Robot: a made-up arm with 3 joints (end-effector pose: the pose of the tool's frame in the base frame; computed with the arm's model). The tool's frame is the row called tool. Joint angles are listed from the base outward.
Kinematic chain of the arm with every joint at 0, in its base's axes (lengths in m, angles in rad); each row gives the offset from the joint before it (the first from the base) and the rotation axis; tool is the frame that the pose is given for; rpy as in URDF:
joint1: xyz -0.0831 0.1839 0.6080 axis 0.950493 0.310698 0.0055
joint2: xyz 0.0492 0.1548 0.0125 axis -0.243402 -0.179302 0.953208
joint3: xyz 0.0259 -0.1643 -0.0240 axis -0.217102 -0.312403 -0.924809
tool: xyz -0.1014 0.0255 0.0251 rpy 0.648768 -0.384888 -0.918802
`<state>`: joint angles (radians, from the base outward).
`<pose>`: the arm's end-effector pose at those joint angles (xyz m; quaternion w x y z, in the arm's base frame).
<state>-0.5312 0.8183 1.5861</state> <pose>0.0589 0.2984 0.5445 0.4883 0.0437 -0.8201 -0.2950</pose>
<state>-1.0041 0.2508 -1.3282</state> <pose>-0.0187 0.1860 0.7350 0.9621 -0.1594 0.0788 0.2067</pose>
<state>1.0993 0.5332 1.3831</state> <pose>0.0261 0.2787 0.6609 0.5330 0.2561 -0.1835 -0.7853</pose>
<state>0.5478 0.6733 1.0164</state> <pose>0.0003 0.2735 0.6281 0.6866 0.3031 -0.3975 -0.5279</pose>
